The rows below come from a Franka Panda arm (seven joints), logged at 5 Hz.
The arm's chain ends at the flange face. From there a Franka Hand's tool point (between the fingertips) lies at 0.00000 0.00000 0.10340 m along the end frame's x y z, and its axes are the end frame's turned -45 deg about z.
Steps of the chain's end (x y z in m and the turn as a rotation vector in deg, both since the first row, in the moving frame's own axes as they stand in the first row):
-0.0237, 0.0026, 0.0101, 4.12, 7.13, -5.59
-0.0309, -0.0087, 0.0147, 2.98, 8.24, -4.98
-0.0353, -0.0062, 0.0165, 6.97, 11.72, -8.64
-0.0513, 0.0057, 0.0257, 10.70, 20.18, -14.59
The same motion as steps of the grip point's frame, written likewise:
-0.0041, -0.0118, 0.0090, -2.13, 7.95, -5.59
-0.0012, -0.0219, 0.0135, -3.72, 7.93, -4.98
0.0034, -0.0251, 0.0136, -3.36, 13.22, -8.64
-0.0008, -0.0255, 0.0176, -6.70, 21.84, -14.59

